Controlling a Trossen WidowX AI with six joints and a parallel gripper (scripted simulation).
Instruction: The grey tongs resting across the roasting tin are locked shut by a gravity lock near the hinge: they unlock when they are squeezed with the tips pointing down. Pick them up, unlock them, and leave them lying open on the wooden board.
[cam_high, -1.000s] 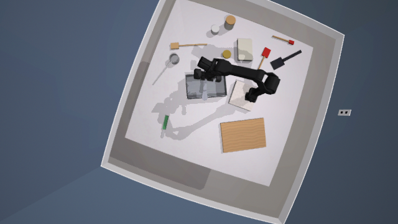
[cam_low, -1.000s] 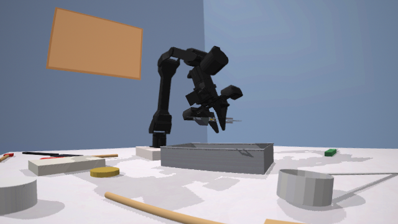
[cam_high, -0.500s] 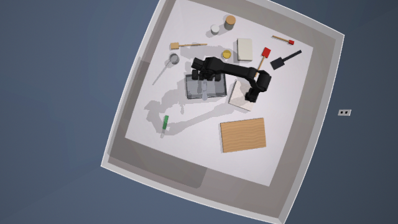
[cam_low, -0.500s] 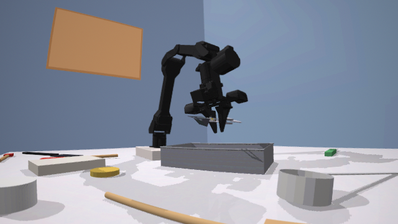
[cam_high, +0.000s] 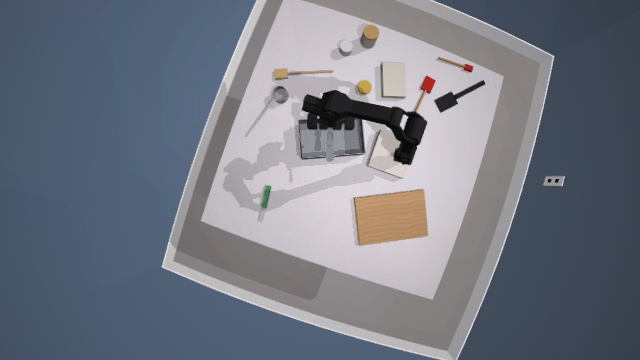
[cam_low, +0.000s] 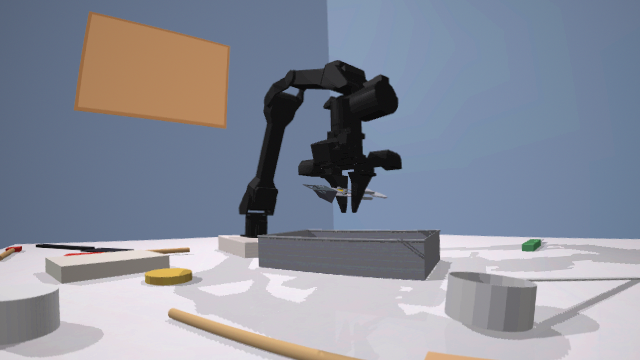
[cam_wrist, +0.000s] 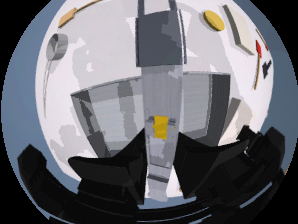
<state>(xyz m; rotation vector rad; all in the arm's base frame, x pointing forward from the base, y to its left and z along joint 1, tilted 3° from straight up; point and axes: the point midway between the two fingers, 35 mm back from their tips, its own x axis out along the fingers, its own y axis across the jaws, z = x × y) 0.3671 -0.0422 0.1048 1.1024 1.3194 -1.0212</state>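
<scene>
The yellow lock piece lies 10 mm ahead of my gripper tip, 20 mm to the right of it and 40 mm above it. The rest, counted from my gripper tip: white block (270 mm behind, 340 mm to the right, 90 mm below); grey roasting tin (20 mm behind, 30 mm to the left, 70 mm below); green-handled tool (240 mm ahead, 420 mm to the left, 90 mm below).
</scene>
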